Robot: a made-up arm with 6 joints. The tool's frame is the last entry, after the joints. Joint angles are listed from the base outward.
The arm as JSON. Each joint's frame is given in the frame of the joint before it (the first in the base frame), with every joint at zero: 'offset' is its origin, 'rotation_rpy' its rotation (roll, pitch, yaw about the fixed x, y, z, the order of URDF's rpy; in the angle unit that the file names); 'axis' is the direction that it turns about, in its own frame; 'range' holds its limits. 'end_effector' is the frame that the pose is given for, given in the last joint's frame.
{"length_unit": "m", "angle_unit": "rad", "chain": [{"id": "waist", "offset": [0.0, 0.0, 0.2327], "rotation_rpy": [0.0, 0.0, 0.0], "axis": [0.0, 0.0, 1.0], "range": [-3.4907, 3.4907]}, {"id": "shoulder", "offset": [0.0, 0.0, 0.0], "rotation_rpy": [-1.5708, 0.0, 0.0], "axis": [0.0, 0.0, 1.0], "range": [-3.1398, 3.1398]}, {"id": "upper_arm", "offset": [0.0, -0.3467, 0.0], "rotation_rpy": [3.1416, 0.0, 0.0], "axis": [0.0, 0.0, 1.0], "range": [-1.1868, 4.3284]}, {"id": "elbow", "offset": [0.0, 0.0, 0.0], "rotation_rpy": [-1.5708, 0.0, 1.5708], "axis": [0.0, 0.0, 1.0], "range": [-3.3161, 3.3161]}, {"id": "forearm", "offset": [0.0, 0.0, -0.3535], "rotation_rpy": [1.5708, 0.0, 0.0], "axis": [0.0, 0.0, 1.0], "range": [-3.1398, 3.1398]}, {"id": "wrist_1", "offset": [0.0, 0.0, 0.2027], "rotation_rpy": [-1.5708, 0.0, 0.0], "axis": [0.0, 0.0, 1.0], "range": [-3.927, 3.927]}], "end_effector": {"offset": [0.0, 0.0, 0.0], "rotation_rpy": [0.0, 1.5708, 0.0]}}
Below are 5 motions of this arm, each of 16 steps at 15 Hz.
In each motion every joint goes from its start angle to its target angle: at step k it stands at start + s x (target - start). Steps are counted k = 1, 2, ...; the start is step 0. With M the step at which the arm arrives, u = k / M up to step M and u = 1 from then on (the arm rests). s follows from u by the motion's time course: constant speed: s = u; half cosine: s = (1 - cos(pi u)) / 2; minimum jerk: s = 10 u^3 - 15 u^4 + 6 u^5.
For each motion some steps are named. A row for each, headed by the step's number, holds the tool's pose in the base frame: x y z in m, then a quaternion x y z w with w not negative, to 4 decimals.
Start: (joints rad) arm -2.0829 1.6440 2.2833 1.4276 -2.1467 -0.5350
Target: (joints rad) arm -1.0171 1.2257 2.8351 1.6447 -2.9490 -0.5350
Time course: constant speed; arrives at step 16
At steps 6, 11, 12, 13, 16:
6: -0.0534 -0.3613 0.6685 -0.3770 -0.0067 0.8921 0.2490
11: 0.0527 -0.2296 0.7007 -0.5010 0.0608 0.8554 0.1169
12: 0.0633 -0.2001 0.7025 -0.5300 0.0672 0.8406 0.0888
13: 0.0702 -0.1707 0.7029 -0.5599 0.0710 0.8233 0.0604
16: 0.0709 -0.0862 0.6954 0.6515 -0.0651 -0.7554 0.0236

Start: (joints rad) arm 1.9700 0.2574 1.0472 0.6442 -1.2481 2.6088
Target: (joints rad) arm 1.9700 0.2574 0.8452 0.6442 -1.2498 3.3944
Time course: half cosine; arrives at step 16
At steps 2, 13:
2: 0.0509 0.2963 0.9035 0.7796 0.6054 -0.1369 0.0835
13: 0.0289 0.3485 0.8691 0.6722 0.6078 0.0489 0.4199

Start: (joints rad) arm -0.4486 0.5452 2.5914 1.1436 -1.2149 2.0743
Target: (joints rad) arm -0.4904 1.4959 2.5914 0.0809 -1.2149 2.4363
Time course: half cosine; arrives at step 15
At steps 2, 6, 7, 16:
2: -0.1488 -0.0306 0.7663 -0.5900 0.4286 -0.6241 0.2806
6: 0.0012 -0.1622 0.7842 -0.7420 0.4122 -0.4513 0.2755
7: 0.0562 -0.2066 0.7753 -0.7827 0.4002 -0.3876 0.2776
16: 0.3397 -0.4104 0.5805 -0.9001 0.2822 -0.0380 0.3298

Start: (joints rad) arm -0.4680 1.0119 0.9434 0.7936 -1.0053 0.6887
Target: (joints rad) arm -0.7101 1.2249 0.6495 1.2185 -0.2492 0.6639
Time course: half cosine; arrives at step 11
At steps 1, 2, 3, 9, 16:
1: 0.5221 -0.4254 0.5327 -0.4637 0.6254 -0.1505 0.6093
2: 0.5230 -0.4324 0.5215 -0.4764 0.6219 -0.1487 0.6035
3: 0.5240 -0.4433 0.5033 -0.4961 0.6159 -0.1437 0.5949
9: 0.5093 -0.5201 0.3370 -0.6242 0.5442 -0.0203 0.5601
16: 0.5051 -0.5265 0.3175 -0.6326 0.5336 -0.0002 0.5613

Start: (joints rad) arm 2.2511 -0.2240 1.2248 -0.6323 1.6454 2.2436
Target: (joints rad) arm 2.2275 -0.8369 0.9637 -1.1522 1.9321 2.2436
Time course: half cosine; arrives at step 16
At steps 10, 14, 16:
10: 0.1388 0.0026 0.8806 0.4655 0.1748 -0.0302 0.8671
14: 0.1589 -0.0650 0.8555 0.4828 0.2585 0.0121 0.8366
16: 0.1615 -0.0746 0.8513 0.4848 0.2698 0.0185 0.8318

